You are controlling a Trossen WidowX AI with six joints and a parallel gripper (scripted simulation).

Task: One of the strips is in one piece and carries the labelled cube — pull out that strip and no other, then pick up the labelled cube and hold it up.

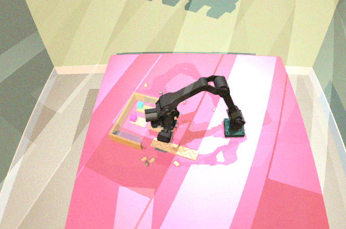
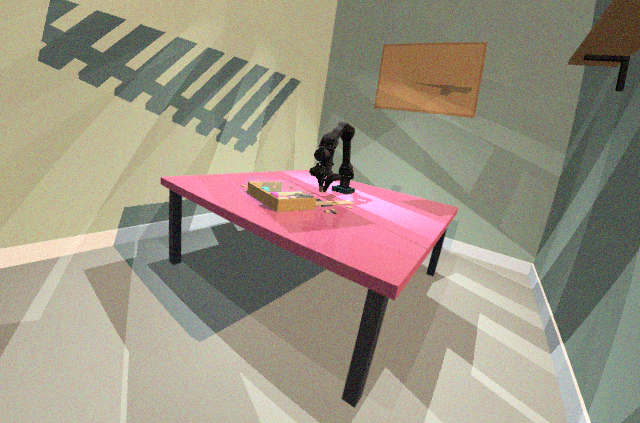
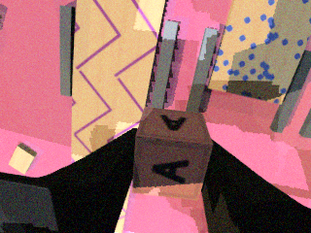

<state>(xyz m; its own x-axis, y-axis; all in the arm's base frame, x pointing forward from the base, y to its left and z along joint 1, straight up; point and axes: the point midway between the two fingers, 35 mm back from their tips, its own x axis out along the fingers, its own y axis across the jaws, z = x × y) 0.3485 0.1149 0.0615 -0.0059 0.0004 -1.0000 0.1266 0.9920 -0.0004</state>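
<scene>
The zigzag strip lies 3 cm behind my gripper tip, 5 cm to the left of it and 5 cm below it. From my gripper tip the other things lie so: labelled cube 1 cm above.
</scene>
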